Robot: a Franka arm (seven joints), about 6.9 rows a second.
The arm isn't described. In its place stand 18 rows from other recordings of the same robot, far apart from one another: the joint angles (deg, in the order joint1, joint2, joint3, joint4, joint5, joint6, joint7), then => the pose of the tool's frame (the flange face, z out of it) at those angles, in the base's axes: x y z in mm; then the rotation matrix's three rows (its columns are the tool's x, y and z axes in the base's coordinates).
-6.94 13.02 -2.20 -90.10 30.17 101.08 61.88 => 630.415, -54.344, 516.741; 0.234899, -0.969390, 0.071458; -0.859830, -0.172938, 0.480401; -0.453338, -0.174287, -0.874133
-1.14 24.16 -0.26 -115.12 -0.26 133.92 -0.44 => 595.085, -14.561, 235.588; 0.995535, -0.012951, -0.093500; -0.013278, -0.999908, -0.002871; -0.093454, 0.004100, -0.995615
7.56 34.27 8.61 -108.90 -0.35 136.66 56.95 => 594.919, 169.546, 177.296; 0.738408, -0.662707, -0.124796; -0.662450, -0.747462, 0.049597; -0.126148, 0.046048, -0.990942
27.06 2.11 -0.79 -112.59 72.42 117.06 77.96 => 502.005, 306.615, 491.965; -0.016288, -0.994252, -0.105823; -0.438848, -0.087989, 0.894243; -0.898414, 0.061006, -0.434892
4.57 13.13 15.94 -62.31 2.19 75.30 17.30 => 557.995, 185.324, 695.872; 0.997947, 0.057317, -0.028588; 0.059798, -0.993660, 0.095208; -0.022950, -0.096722, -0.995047
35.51 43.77 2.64 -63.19 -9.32 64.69 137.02 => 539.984, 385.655, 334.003; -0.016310, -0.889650, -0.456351; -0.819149, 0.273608, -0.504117; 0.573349, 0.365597, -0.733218
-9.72 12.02 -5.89 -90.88 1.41 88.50 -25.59 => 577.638, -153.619, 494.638; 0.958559, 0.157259, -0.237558; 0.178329, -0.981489, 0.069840; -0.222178, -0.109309, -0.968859
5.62 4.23 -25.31 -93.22 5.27 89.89 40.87 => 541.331, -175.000, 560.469; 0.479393, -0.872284, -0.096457; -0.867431, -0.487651, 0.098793; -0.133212, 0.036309, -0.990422
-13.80 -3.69 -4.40 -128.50 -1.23 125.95 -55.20 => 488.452, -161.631, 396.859; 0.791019, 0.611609, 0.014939; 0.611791, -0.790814, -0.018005; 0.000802, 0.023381, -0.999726
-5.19 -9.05 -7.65 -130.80 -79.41 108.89 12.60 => 466.580, -181.395, 450.513; 0.966185, 0.256650, -0.024827; 0.064188, -0.332657, -0.940861; -0.249731, 0.907453, -0.337882
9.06 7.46 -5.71 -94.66 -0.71 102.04 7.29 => 602.171, 37.219, 528.917; 0.997865, -0.065306, 0.000743; -0.065267, -0.997554, -0.025035; 0.002377, 0.024933, -0.999686
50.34 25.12 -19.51 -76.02 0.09 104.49 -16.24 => 570.113, 392.973, 502.888; 0.651979, 0.744586, 0.143231; 0.757309, -0.648801, -0.074432; 0.037508, 0.156998, -0.986886
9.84 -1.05 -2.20 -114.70 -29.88 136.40 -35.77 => 580.103, 72.636, 508.558; 0.488463, 0.738165, 0.465313; 0.872255, -0.398410, -0.283621; -0.023974, 0.544410, -0.838477
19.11 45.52 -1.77 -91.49 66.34 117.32 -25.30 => 629.404, 251.593, 161.940; 0.975147, -0.103364, -0.195970; 0.090528, -0.621417, 0.778232; -0.202221, -0.776632, -0.596615
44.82 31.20 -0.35 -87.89 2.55 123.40 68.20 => 501.892, 496.172, 345.908; 0.906416, -0.421315, 0.030044; -0.422351, -0.903138, 0.077217; -0.005399, -0.082680, -0.996562
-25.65 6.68 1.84 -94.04 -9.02 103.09 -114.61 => 546.767, -256.719, 544.630; -0.047746, 0.998654, -0.020256; 0.987095, 0.044071, -0.153952; -0.152852, -0.027345, -0.987871
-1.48 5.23 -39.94 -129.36 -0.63 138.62 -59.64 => 404.119, -354.566, 340.183; 0.945977, 0.323232, 0.025450; 0.324028, -0.939679, -0.109588; -0.011508, 0.111914, -0.993651
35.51 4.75 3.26 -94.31 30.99 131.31 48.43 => 486.938, 403.900, 621.827; 0.925066, -0.331679, 0.185044; -0.368471, -0.665603, 0.649000; -0.092094, -0.668552, -0.737941
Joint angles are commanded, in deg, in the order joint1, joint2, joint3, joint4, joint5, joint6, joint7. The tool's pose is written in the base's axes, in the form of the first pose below.
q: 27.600, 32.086, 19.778, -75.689, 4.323, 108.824, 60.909
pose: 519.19, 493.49, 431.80; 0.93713, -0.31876, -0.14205; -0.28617, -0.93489, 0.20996; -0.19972, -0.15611, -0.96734
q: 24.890, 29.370, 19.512, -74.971, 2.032, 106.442, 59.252
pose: 538.66, 460.04, 465.39; 0.94492, -0.31576, -0.08614; -0.29589, -0.93663, 0.18754; -0.13990, -0.15172, -0.97847
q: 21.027, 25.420, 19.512, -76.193, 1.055, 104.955, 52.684
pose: 554.71, 416.67, 498.96; 0.96674, -0.25300, -0.03753; -0.24285, -0.95402, 0.17570; -0.08026, -0.16074, -0.98373
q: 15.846, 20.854, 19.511, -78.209, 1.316, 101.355, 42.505
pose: 566.65, 358.79, 528.32; 0.98753, -0.15451, -0.03017; -0.14836, -0.97750, 0.14995; -0.05266, -0.14360, -0.98823
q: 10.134, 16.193, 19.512, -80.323, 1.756, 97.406, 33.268
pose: 572.76, 296.08, 555.55; 0.99606, -0.08256, -0.03249; -0.07799, -0.98935, 0.12293; -0.04230, -0.11991, -0.99188
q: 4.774, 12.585, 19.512, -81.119, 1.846, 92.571, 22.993
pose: 573.70, 237.62, 579.49; 0.99872, 0.01138, -0.04925; 0.01592, -0.99555, 0.09284; -0.04798, -0.09351, -0.99446
